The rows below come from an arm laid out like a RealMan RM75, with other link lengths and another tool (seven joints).
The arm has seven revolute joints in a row. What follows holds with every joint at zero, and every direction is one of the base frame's.
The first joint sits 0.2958 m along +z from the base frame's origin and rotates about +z.
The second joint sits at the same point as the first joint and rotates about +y.
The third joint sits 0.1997 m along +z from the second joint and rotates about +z.
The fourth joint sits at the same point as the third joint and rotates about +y.
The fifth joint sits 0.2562 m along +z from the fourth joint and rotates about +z.
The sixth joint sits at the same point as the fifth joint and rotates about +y.
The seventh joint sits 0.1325 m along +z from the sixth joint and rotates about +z.
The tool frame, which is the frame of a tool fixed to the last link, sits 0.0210 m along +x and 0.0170 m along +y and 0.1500 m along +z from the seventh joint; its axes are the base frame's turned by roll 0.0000, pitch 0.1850 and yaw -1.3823 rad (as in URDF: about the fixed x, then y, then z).
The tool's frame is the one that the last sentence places.
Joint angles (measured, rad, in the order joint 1, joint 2, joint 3, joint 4, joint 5, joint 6, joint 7), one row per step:
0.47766, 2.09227, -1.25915, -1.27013, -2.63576, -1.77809, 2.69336
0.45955, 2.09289, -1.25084, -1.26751, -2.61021, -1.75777, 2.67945
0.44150, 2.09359, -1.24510, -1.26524, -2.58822, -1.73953, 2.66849
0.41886, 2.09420, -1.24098, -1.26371, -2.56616, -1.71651, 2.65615
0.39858, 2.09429, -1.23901, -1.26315, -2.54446, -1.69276, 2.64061
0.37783, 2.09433, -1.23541, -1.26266, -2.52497, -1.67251, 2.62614
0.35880, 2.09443, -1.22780, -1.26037, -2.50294, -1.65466, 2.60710
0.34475, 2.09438, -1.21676, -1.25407, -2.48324, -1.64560, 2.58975
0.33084, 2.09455, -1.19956, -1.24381, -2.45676, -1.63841, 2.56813
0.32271, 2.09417, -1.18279, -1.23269, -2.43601, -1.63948, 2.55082
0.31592, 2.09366, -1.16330, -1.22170, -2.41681, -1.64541, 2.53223
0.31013, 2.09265, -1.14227, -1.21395, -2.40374, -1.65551, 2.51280
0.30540, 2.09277, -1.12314, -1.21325, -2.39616, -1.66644, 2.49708
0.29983, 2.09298, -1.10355, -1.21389, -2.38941, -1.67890, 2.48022
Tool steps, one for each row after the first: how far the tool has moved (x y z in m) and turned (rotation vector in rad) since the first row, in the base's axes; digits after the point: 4 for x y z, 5 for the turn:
0.0000, 0.0013, -0.0032, 0.01559, 0.03032, -0.00023
0.0006, 0.0019, -0.0060, 0.03005, 0.05538, -0.00297
0.0025, 0.0028, -0.0087, 0.04854, 0.07903, -0.00583
0.0040, 0.0045, -0.0112, 0.06630, 0.10051, -0.00157
0.0061, 0.0054, -0.0128, 0.08357, 0.11964, -0.00131
0.0076, 0.0064, -0.0141, 0.10025, 0.14242, 0.00059
0.0087, 0.0060, -0.0149, 0.11098, 0.16457, -0.00270
0.0088, 0.0055, -0.0156, 0.12351, 0.19570, -0.00800
0.0085, 0.0039, -0.0157, 0.12937, 0.22187, -0.01519
0.0080, 0.0020, -0.0150, 0.13334, 0.24809, -0.02220
0.0084, -0.0002, -0.0130, 0.13585, 0.26874, -0.02664
0.0084, -0.0015, -0.0103, 0.13931, 0.28354, -0.02720
0.0085, -0.0031, -0.0072, 0.14227, 0.29780, -0.02676

